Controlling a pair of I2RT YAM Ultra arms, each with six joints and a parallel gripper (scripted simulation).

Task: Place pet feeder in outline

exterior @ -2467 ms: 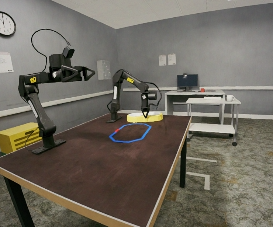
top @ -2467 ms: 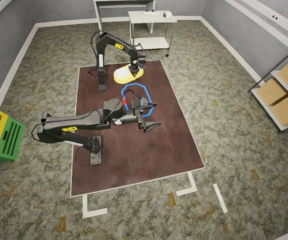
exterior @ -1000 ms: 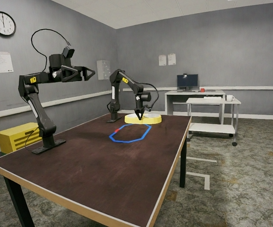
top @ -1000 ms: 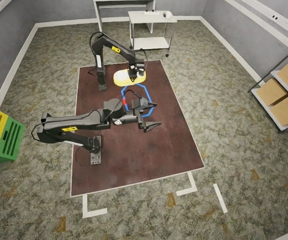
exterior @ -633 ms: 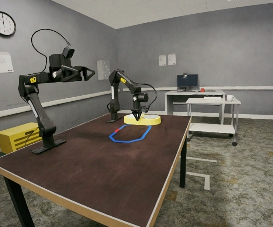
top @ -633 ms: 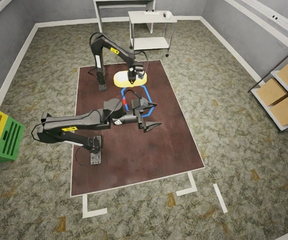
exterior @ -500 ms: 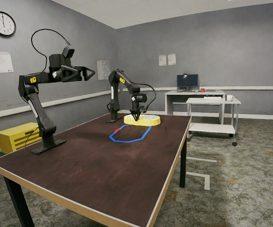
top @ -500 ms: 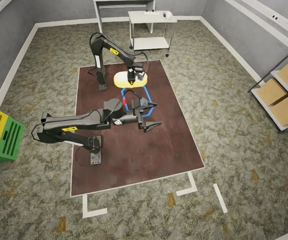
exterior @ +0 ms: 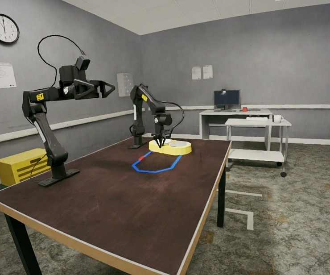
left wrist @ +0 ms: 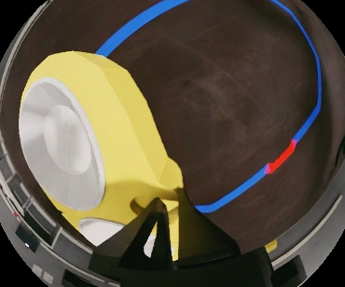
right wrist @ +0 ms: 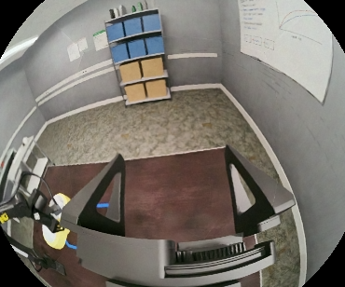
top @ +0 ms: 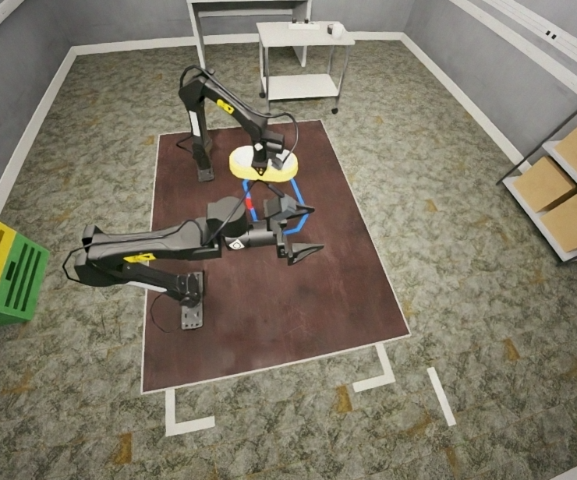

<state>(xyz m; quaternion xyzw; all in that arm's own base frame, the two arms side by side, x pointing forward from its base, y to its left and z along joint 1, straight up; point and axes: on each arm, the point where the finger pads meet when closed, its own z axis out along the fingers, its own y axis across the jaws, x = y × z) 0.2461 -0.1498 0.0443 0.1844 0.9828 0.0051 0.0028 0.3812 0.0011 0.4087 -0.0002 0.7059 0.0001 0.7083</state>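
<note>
Now: left hand 80 mm to the right of the pet feeder, 20 mm above it and 10 mm short of it. Round my left hand: blue taped outline (110 mm to the right, 50 mm ahead, 40 mm below).
</note>
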